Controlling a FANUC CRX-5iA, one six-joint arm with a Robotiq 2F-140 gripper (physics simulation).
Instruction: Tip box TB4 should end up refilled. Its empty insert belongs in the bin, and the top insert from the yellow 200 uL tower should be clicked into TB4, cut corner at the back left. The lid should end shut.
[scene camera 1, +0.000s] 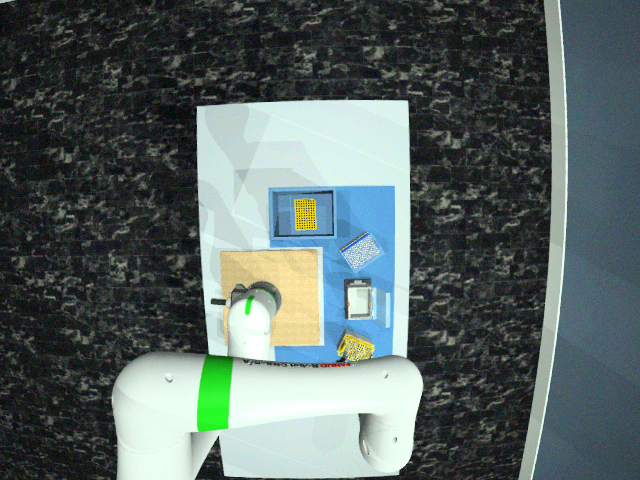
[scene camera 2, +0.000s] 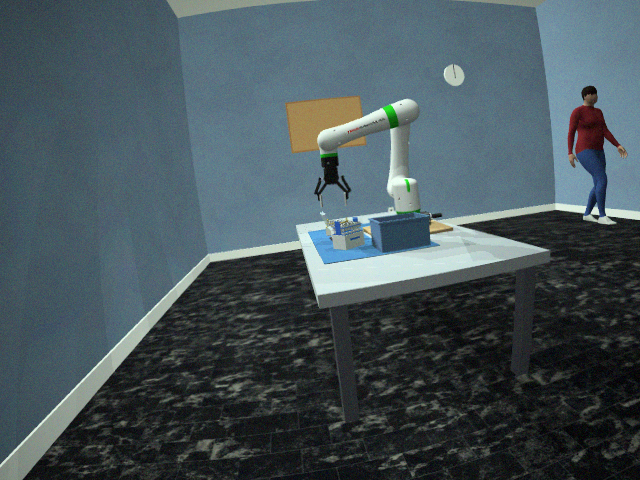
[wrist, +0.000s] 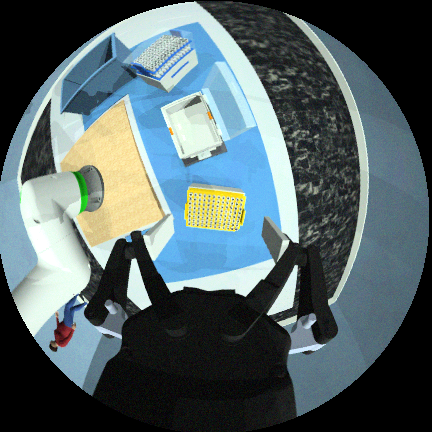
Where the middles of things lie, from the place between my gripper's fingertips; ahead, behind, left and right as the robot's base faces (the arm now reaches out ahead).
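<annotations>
Blue-and-white tip box (scene camera 1: 364, 249): my hand 90 mm above it, 30 mm past it, 360 mm to the right of it. Blue bin (scene camera 1: 282, 207): 100 mm below my hand, 240 mm behind, 480 mm to the left.
</annotations>
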